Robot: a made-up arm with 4 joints. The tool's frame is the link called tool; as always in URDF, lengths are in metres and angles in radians. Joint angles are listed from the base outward.
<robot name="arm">
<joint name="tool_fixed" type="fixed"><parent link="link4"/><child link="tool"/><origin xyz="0.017 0.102 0.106" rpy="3.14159 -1.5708 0"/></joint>
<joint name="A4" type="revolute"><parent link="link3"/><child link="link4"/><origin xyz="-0.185 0.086 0.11" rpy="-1.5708 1.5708 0"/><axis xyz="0 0 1"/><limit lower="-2.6" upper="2.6"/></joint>
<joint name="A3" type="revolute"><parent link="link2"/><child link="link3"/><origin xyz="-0.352 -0.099 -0.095" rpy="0 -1.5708 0"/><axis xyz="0 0 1"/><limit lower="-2.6" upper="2.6"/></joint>
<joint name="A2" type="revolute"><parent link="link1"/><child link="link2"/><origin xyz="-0.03 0.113 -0.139" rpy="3.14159 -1.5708 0"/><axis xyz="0 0 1"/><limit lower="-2.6" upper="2.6"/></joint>
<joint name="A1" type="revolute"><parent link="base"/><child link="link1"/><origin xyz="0 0 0.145" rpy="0 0 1.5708"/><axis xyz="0 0 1"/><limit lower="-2.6" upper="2.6"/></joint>
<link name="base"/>
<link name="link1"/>
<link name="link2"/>
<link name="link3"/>
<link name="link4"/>
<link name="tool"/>
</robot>
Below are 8 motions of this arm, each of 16 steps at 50 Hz.
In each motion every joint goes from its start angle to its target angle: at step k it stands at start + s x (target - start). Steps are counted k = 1, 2, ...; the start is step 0. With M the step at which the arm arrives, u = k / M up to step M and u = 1 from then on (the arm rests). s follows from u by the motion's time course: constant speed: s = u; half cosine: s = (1 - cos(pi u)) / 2; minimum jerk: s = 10 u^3 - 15 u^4 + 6 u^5.
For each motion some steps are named. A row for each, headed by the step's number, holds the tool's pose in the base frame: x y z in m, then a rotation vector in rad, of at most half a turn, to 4 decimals.
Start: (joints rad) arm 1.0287 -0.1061 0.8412 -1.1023
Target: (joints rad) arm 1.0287 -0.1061 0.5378 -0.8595
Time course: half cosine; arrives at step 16
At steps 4, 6, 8, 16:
4: 0.2553 -0.3818 -0.3693 -0.9773 -0.1809 0.1733
6: 0.2644 -0.3735 -0.3695 -0.9374 -0.2039 0.2196
8: 0.2749 -0.3630 -0.3698 -0.8901 -0.2285 0.2752
16: 0.3001 -0.3319 -0.3715 -0.7658 -0.2803 0.4247

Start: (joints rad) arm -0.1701 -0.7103 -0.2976 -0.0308
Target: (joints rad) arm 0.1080 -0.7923 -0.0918 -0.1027
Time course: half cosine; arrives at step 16
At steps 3, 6, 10, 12, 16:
3: 0.2472 -0.3873 -0.2183 -0.1873 -0.7040 0.1149
6: 0.2650 -0.3823 -0.2165 -0.1672 -0.7310 0.1238
10: 0.2955 -0.3707 -0.2150 -0.1274 -0.7729 0.1378
12: 0.3084 -0.3646 -0.2148 -0.1085 -0.7890 0.1434
16: 0.3200 -0.3585 -0.2150 -0.0905 -0.8025 0.1483

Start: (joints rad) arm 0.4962 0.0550 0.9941 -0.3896
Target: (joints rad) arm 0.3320 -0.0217 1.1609 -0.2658
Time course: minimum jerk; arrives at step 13
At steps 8, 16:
8: -0.1935 -0.5294 -0.4093 -0.2886 0.1110 -0.7268
16: -0.2269 -0.5143 -0.4187 -0.2352 0.0938 -0.8258

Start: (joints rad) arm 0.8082 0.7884 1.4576 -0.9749
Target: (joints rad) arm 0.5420 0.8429 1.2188 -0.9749
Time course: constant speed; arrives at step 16
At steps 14, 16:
14: -0.2608 -0.6212 -0.0518 -1.5864 0.8329 -0.3469
16: -0.2749 -0.6137 -0.0545 -1.5724 0.8580 -0.3358

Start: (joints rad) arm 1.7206 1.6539 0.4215 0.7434
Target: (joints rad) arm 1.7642 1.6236 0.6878 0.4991
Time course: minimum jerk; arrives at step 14
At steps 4, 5, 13, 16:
4: 0.5467 -0.5446 0.0948 -0.9264 1.0000 0.5702
5: 0.5510 -0.5392 0.1026 -0.9509 0.9660 0.5788
13: 0.5722 -0.5008 0.1618 -1.1300 0.7132 0.6166
16: 0.5722 -0.5007 0.1621 -1.1308 0.7121 0.6167

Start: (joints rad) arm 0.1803 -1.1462 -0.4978 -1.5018
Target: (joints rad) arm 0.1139 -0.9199 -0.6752 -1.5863
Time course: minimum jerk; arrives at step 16
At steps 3, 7, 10, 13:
3: 0.3056 -0.1328 -0.0063 -1.4570 -1.3914 -0.3752
7: 0.2988 -0.1224 -0.0347 -1.5285 -1.3660 -0.2991
10: 0.2899 -0.1120 -0.0645 -1.5932 -1.3410 -0.2184
13: 0.2827 -0.1051 -0.0847 -1.6316 -1.3249 -0.1631

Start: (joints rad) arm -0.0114 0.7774 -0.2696 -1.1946
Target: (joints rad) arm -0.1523 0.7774 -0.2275 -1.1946
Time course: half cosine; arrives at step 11
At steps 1, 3, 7, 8, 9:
1: -0.2695 -0.2694 -0.3501 -1.0167 0.5259 0.6636
3: -0.2760 -0.2651 -0.3494 -1.0124 0.5401 0.6396
7: -0.2982 -0.2486 -0.3470 -0.9964 0.5899 0.5556
8: -0.3030 -0.2447 -0.3465 -0.9926 0.6010 0.5368
9: -0.3068 -0.2415 -0.3460 -0.9896 0.6097 0.5222

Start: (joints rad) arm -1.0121 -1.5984 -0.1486 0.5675
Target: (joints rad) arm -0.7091 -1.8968 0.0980 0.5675
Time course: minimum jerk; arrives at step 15
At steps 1, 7, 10, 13, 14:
1: -0.1122 -0.5251 0.1524 -0.4421 -1.4549 -0.2478
7: -0.0721 -0.5358 0.1881 -0.3578 -1.6458 -0.1421
10: -0.0372 -0.5415 0.2139 -0.2641 -1.7979 -0.0569
13: -0.0174 -0.5435 0.2269 -0.2038 -1.8781 -0.0112
14: -0.0157 -0.5436 0.2280 -0.1982 -1.8850 -0.0073

